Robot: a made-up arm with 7 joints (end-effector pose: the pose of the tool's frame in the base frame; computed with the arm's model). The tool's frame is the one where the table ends. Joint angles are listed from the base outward.
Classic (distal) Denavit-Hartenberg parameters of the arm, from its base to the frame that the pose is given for. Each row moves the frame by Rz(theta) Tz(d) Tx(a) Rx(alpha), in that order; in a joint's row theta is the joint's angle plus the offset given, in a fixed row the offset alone. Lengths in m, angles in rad.
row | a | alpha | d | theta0
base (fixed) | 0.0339 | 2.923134 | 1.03 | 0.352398
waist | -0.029 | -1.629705 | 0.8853 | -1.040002
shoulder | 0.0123 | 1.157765 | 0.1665 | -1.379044
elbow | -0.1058 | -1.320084 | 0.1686 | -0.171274
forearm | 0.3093 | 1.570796 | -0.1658 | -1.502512
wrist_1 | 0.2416 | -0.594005 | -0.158 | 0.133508
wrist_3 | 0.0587 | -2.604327 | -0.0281 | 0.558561
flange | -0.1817 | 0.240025 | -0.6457 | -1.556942
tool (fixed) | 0 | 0 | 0.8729 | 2.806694
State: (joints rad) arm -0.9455 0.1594 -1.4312 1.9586 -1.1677 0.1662 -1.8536
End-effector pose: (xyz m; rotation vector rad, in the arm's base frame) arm -0.3473 -0.0132 0.6405 0.7367 -2.1029 -2.1420
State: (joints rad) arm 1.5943 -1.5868 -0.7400 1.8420 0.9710 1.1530 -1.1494
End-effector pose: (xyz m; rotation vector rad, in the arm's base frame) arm -0.1740 -0.2204 -0.3237 -1.8819 1.5940 -0.0924
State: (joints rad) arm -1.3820 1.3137 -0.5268 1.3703 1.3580 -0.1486 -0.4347
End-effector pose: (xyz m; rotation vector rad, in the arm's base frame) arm -0.3789 -0.1203 0.0514 -0.5165 -0.8433 2.4208
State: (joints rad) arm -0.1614 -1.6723 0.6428 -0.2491 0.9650 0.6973 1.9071
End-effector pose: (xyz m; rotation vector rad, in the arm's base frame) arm 0.1549 -0.3737 0.6684 0.2574 -1.8833 1.7803
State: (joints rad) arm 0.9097 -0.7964 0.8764 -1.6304 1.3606 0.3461 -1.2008
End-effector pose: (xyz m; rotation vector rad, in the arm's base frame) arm -0.2107 -0.2576 1.0410 0.6362 -1.0059 -1.0369
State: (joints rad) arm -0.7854 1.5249 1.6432 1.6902 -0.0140 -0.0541 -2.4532
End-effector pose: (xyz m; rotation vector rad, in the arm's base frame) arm 0.5652 0.0873 0.7926 0.5761 -0.2201 -1.0285
